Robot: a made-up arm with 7 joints.
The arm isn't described. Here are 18 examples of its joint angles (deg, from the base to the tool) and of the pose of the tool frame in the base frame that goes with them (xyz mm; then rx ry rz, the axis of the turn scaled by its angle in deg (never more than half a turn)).
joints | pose
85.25 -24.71 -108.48 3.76 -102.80 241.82 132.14 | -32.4 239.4 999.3 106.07 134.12 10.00
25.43 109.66 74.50 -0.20 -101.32 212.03 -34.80 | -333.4 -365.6 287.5 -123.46 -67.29 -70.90
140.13 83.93 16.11 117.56 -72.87 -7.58 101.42 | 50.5 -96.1 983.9 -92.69 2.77 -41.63
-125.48 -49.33 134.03 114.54 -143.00 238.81 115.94 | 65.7 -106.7 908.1 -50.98 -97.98 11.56
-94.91 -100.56 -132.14 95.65 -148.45 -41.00 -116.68 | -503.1 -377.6 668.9 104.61 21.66 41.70
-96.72 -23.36 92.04 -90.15 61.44 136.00 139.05 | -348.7 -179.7 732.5 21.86 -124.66 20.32
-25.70 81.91 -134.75 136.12 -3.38 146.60 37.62 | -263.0 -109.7 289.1 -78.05 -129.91 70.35
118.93 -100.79 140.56 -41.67 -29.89 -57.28 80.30 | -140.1 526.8 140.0 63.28 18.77 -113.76
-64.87 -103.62 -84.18 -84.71 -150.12 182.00 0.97 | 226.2 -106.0 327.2 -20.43 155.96 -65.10
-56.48 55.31 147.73 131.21 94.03 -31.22 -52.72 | -75.0 72.2 186.6 -89.13 -53.64 105.66
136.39 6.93 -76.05 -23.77 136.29 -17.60 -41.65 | -104.7 -63.7 1209.3 72.58 -99.54 -37.57
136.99 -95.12 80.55 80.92 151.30 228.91 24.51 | -405.9 84.5 601.9 112.37 42.51 98.45
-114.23 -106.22 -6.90 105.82 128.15 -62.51 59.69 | 60.6 -72.6 56.9 55.94 7.19 2.65
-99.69 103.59 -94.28 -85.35 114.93 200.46 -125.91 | 190.2 352.2 539.6 -154.31 81.99 31.29
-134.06 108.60 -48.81 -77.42 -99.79 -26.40 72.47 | 277.6 -102.0 130.8 67.24 -100.23 -73.09
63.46 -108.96 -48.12 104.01 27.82 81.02 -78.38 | 477.0 -47.7 244.5 70.80 103.74 -39.75
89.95 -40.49 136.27 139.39 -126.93 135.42 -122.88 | 49.6 -163.9 758.7 42.84 109.42 -65.16
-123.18 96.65 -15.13 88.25 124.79 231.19 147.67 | 180.0 222.2 776.5 36.82 -141.30 8.24
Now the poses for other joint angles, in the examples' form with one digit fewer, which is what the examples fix.
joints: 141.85 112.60 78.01 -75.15 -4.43 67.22 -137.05
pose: 475 256 380 -54.2 97.4 -13.9
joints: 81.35 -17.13 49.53 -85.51 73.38 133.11 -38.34
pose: 322 -41 863 24.7 94.8 6.6
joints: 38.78 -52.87 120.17 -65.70 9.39 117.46 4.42
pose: 477 1 486 -4.8 123.2 -40.1
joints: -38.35 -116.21 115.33 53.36 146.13 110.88 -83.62
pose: 454 -71 539 -16.7 86.6 29.0
